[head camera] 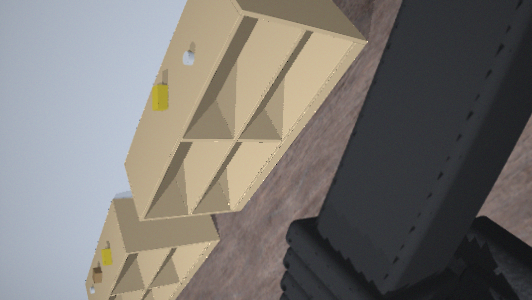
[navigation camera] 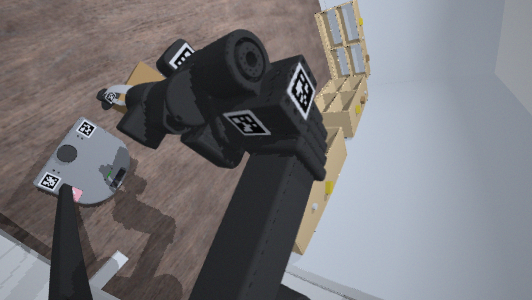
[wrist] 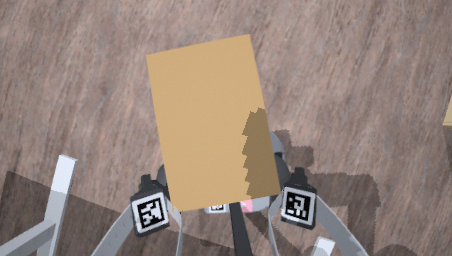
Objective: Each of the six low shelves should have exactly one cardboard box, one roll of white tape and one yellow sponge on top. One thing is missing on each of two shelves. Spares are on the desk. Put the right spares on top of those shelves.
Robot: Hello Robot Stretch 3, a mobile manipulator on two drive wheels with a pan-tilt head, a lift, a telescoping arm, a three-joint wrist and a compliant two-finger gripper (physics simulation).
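Observation:
My gripper [wrist: 221, 176] is shut on a cardboard box [wrist: 210, 120] [navigation camera: 142, 74], held above the floor; the arm partly hides it in the navigation view. The nearest low shelf [head camera: 145, 145] [navigation camera: 304, 235] has a yellow sponge [head camera: 160, 97] [navigation camera: 329, 187] and a roll of white tape [head camera: 188, 57] [navigation camera: 314, 206] on top; no cardboard box shows there. The shelf beyond [head camera: 165, 231] bears a yellow sponge [head camera: 106, 256], a cardboard box [head camera: 97, 275] and a white tape roll [head camera: 92, 289]. A farther shelf [navigation camera: 330, 49] bears a sponge [navigation camera: 361, 22] and a box [navigation camera: 367, 58].
My arm [head camera: 425, 125] [navigation camera: 240, 225] crosses the head and navigation views. My base [navigation camera: 95, 167] stands on the wooden floor, with the mast [navigation camera: 70, 240] beside it. A white bar [navigation camera: 112, 265] [wrist: 62, 175] lies near the base. A shelf edge [wrist: 449, 114] shows at the wrist view's right.

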